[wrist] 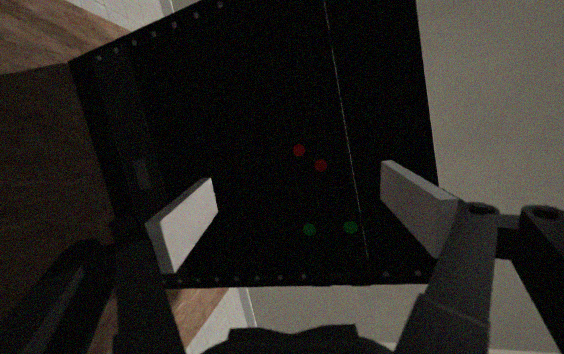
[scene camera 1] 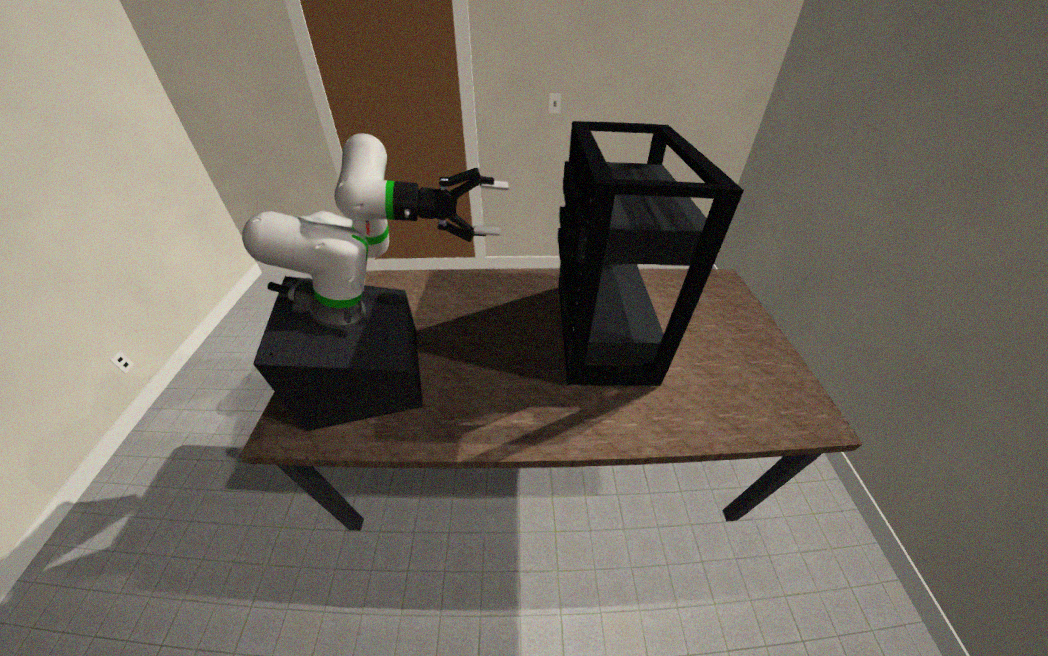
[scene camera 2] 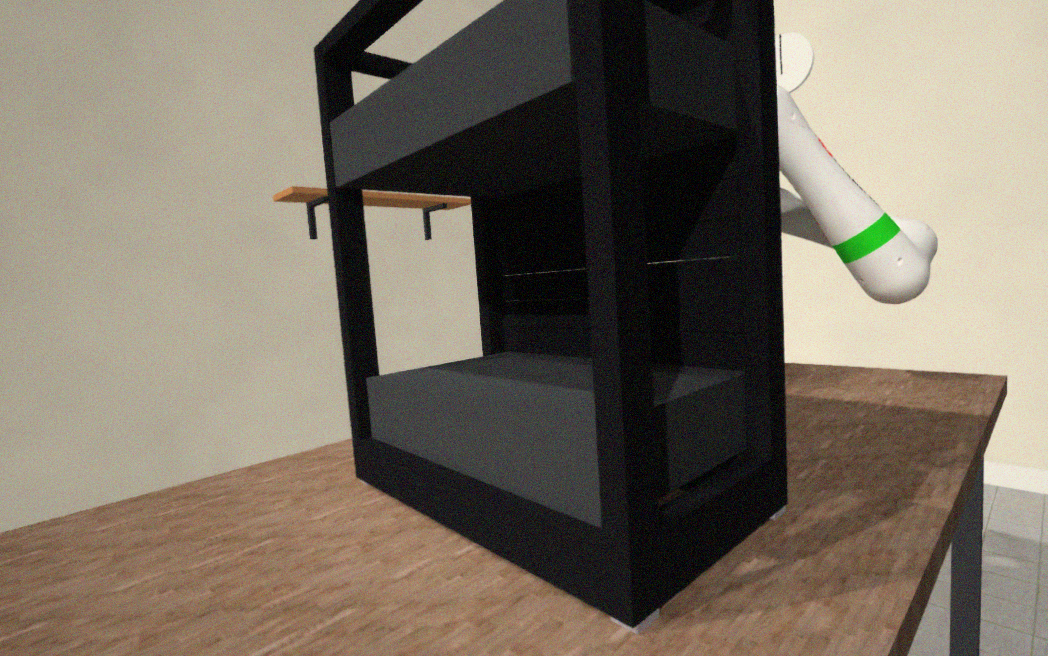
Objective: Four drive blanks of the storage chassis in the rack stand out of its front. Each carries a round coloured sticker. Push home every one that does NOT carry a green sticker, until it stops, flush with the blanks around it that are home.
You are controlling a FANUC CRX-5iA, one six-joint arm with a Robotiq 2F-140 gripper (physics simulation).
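Where they show: gripper, fingertip midpoint: (wrist: 294, 187) (scene camera 1: 503, 210); arm's base at its link origin: (scene camera 1: 337, 311).
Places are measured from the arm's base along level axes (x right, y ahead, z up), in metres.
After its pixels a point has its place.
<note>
The black rack (scene camera 1: 583, 309) @[x 0.035, y 0.680, z 0.075 m] (scene camera 2: 618, 309) @[x -0.482, y 0.934, z 0.020 m] stands on the table, its front turned to my arm. In the wrist view its front is very dark. Two red stickers (wrist: 299, 150) @[x -0.200, y 0.639, z 0.207 m] (wrist: 320, 165) @[x -0.171, y 0.641, z 0.234 m] show near the middle of it, and two green stickers (wrist: 309, 230) @[x -0.083, y 0.610, z 0.206 m] (wrist: 350, 227) @[x -0.082, y 0.610, z 0.263 m] show lower down. The outlines of the blanks that carry them, and how far each stands out, cannot be told. My gripper (scene camera 1: 496, 208) @[x -0.166, y 0.465, z 0.233 m] (wrist: 294, 187) @[x -0.166, y 0.465, z 0.233 m] is open with nothing between its fingers. It hangs in the air in front of the rack, a clear gap away from it. The fingers are hidden in scene camera 2.
The rack stands on a brown wooden table (scene camera 1: 494, 425) @[x 0.186, y 0.462, z -0.236 m] (scene camera 2: 193, 556) @[x -0.057, y 1.180, z -0.236 m]. Grey units (scene camera 1: 626, 344) @[x -0.008, y 0.825, z -0.084 m] (scene camera 2: 479, 433) @[x -0.278, y 0.930, z -0.112 m] sit low inside it, and another (scene camera 2: 464, 100) @[x -0.317, y 0.943, z 0.216 m] sits higher up. My arm's dark pedestal (scene camera 1: 340, 386) @[x 0.203, y 0.073, z -0.076 m] stands at the table's left. A wooden shelf (scene camera 2: 386, 198) is on the wall behind the rack.
</note>
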